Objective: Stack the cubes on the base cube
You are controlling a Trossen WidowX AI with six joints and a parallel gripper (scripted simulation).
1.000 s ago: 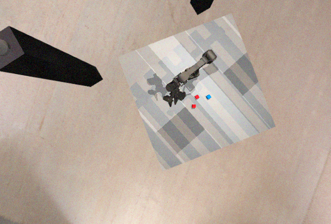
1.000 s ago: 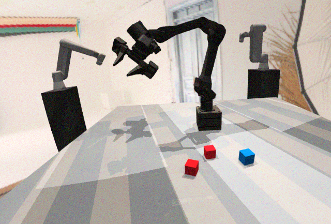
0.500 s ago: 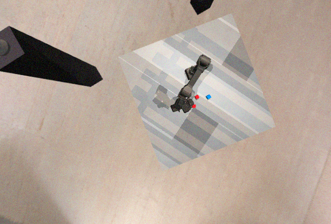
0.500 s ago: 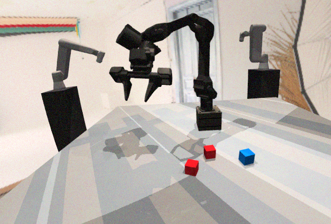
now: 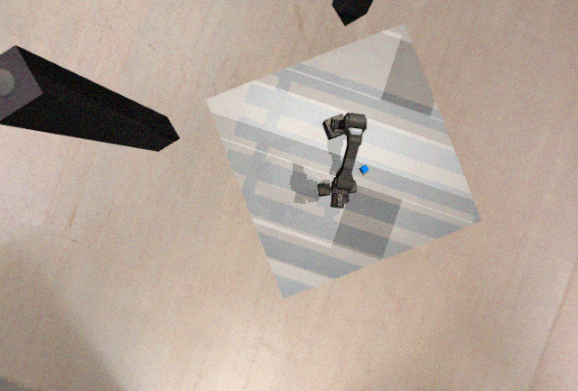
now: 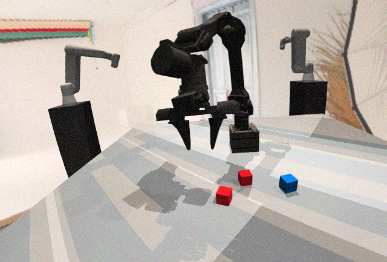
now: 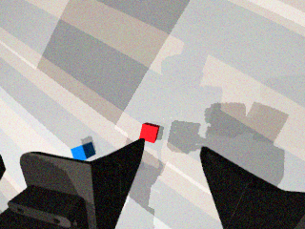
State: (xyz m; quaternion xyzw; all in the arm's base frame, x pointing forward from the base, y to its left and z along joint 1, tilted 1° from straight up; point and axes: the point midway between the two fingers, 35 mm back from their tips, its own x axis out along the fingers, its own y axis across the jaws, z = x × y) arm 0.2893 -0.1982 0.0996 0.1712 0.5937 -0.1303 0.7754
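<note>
My gripper tip is now 23 cm to the right of the blue base cube and 13 cm above it.
</note>
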